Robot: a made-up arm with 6 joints.
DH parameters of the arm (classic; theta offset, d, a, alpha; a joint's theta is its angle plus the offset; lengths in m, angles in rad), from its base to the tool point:
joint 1: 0 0.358 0.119 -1.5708
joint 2: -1.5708 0 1.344 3.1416
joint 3: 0 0 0.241 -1.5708
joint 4: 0 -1.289 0 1.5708
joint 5: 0 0 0 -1.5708
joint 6: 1.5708 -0.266 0 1.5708
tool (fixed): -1.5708 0 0 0
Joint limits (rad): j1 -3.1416..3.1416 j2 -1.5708..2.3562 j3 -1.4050..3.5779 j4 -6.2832..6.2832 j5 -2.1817..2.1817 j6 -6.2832..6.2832
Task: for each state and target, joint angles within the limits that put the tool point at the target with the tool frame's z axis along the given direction. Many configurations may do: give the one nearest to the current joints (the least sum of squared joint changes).
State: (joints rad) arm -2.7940 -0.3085 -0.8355 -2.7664 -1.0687 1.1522
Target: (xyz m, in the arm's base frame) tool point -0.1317 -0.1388 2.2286 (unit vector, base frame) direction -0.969 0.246 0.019
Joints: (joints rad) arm -2.4812 -0.8784 -0.4546 -3.0157 -1.0410 0.8525
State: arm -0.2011 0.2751 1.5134 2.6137 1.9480 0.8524
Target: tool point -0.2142 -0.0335 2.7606 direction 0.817 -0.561 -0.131
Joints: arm 0.6187 0.0703 1.9670 2.6805 2.1817 1.2823
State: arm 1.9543 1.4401 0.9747 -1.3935 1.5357 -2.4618
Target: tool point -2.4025 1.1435 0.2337 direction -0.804 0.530 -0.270
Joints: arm 2.7926 1.4061 0.8980 -1.4001 1.8353 -3.3213
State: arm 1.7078 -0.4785 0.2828 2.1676 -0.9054 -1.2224
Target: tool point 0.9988 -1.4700 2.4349 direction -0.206 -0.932 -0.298
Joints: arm 2.0823 -0.9226 0.9679 2.3105 -0.8797 -1.6477
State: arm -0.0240 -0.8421 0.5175 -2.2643 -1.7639 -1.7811
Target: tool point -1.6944 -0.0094 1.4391 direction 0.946 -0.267 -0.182
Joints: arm 0.1331 -1.5565 0.2376 -1.4251 -2.1817 -2.0496
